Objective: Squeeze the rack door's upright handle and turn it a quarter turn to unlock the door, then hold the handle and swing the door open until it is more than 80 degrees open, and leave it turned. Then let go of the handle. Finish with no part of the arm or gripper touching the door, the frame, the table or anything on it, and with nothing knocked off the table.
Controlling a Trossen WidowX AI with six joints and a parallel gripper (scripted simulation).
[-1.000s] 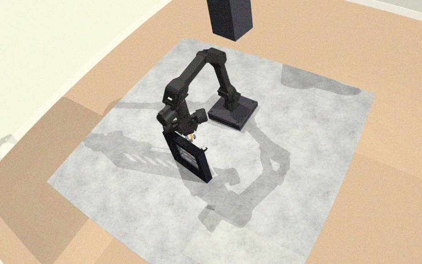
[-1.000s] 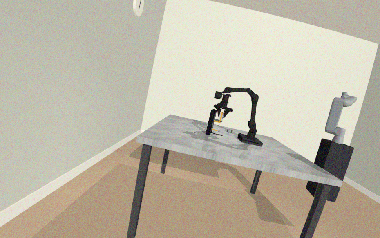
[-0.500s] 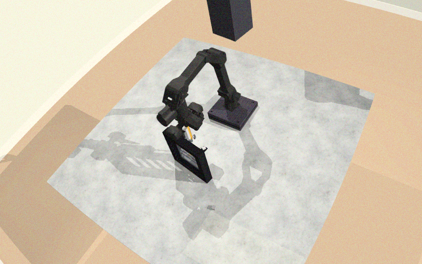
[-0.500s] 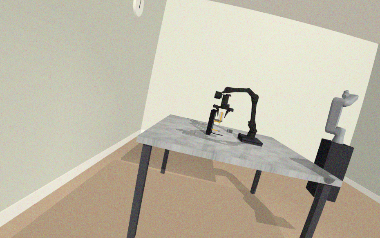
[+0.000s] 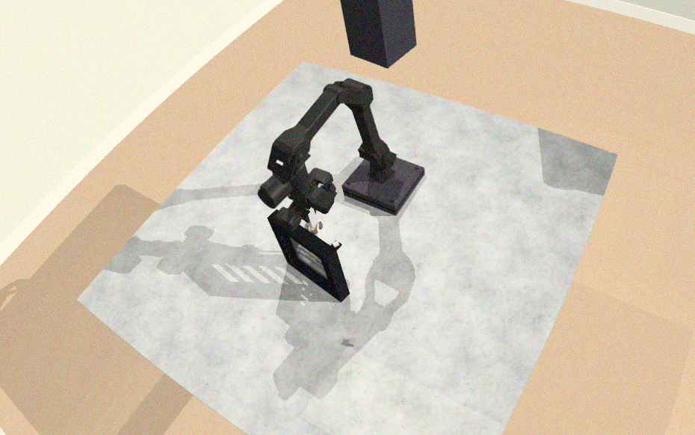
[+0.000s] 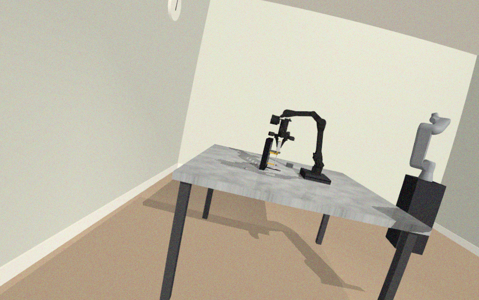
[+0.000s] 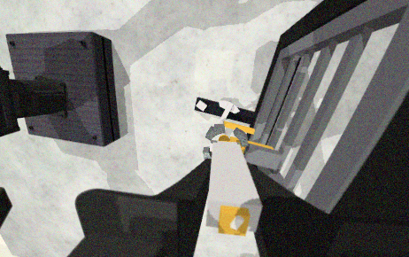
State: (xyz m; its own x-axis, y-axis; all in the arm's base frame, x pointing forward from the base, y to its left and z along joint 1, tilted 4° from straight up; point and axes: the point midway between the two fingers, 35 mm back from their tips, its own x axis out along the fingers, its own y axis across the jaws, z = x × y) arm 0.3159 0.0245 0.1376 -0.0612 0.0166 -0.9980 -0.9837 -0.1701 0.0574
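Right now the grey-and-orange handle is 30 mm below my gripper tip and 10 mm to the left of it.
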